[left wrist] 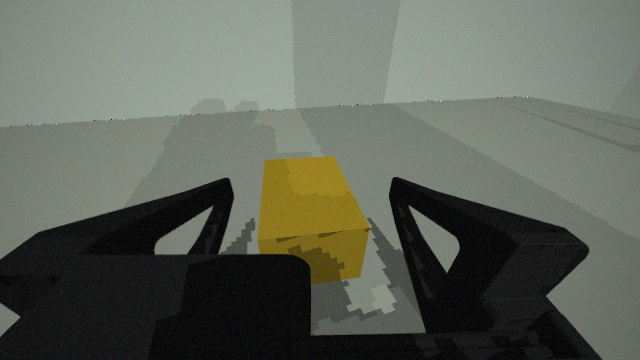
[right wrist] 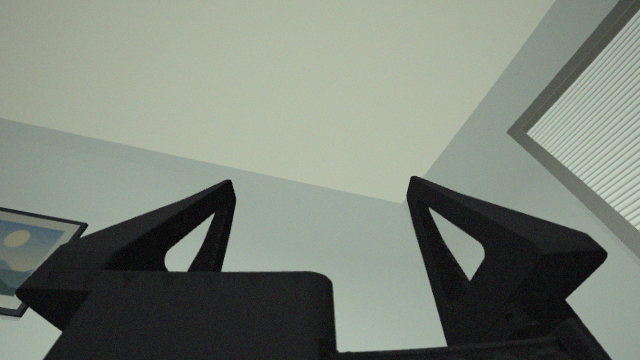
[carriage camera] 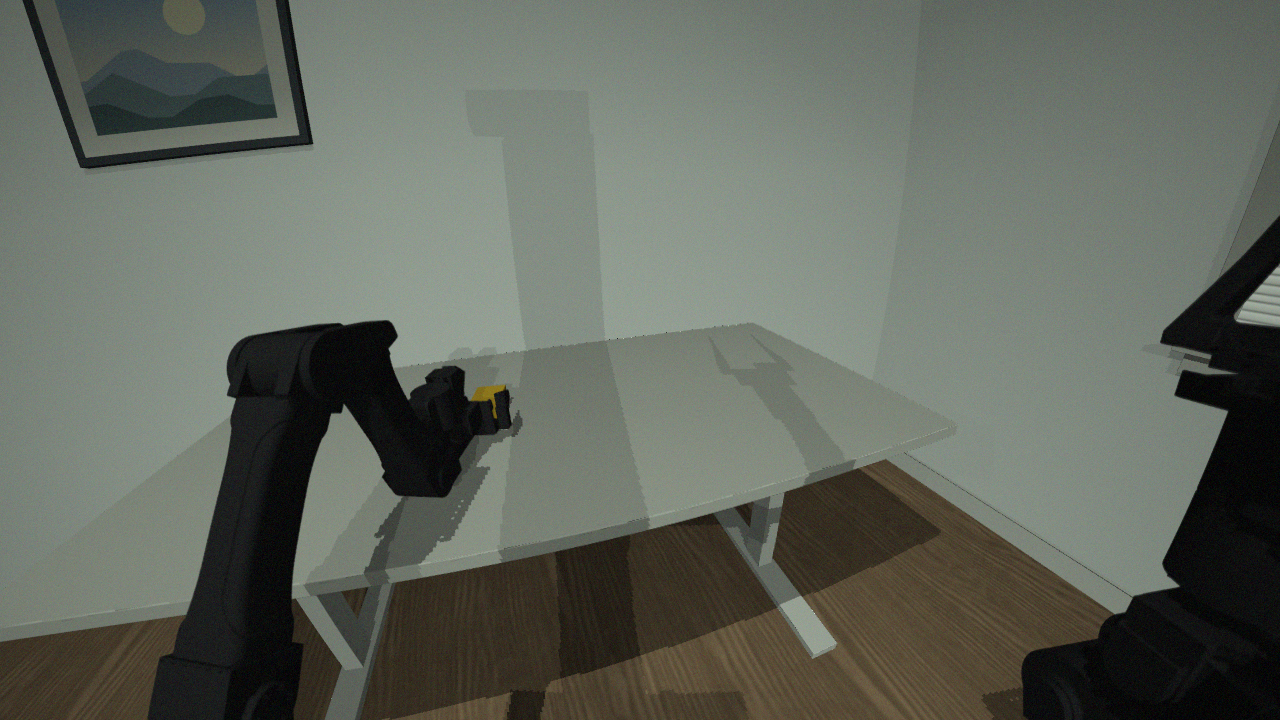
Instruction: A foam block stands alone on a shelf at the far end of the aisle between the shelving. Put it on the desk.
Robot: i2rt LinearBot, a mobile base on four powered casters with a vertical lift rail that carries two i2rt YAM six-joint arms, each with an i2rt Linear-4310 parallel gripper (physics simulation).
I see my left gripper (carriage camera: 484, 393), my right gripper (right wrist: 321, 187), a yellow foam block (left wrist: 308, 210), a desk (carriage camera: 609, 438) and a framed picture (carriage camera: 130, 88).
My left gripper also shows in the left wrist view (left wrist: 311, 186). The desk shows as well in the left wrist view (left wrist: 561, 164). The right wrist view misses the yellow foam block: it is out of frame.
